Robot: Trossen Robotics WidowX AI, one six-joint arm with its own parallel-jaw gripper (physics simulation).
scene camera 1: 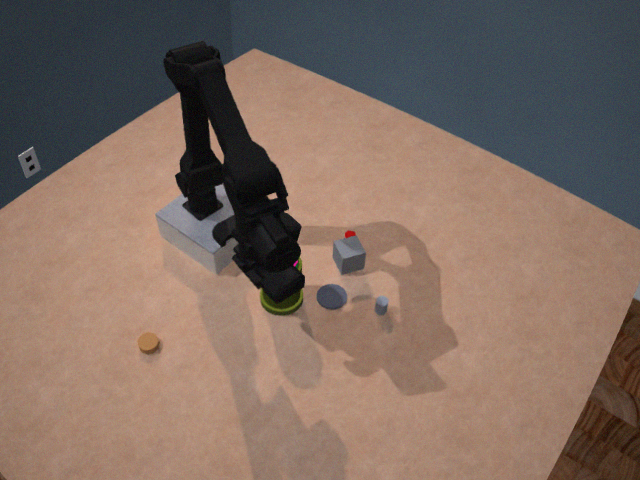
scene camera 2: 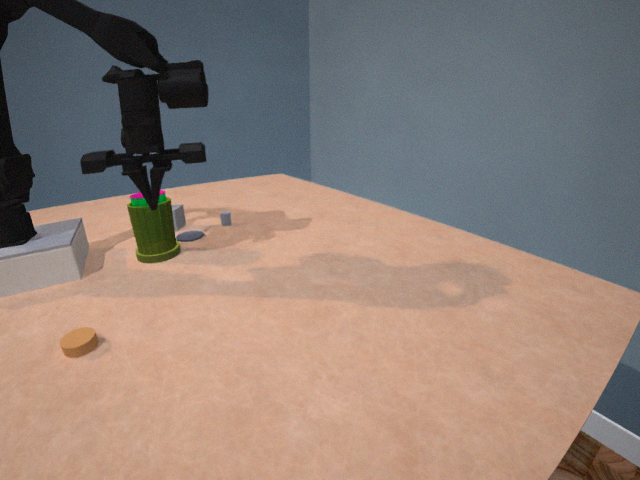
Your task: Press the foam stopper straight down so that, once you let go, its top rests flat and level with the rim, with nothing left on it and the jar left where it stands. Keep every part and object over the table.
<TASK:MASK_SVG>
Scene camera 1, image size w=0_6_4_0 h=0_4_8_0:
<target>my gripper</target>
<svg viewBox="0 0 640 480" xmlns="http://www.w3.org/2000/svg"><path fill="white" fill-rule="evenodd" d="M215 225L212 230L213 239L221 247L224 247L226 241L232 237L238 242L238 245L233 248L235 255L232 257L232 260L257 289L263 288L264 292L274 303L280 303L304 288L305 276L294 265L281 272L268 271L249 240L238 233L235 214ZM280 212L281 221L297 242L302 226L288 213Z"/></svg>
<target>olive-green jar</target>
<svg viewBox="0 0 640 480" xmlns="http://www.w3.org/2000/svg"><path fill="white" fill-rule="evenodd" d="M260 290L262 307L273 315L286 316L293 314L303 303L302 289L280 303L274 303L264 292L263 288ZM299 257L293 265L302 273L302 260Z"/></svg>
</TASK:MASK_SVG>
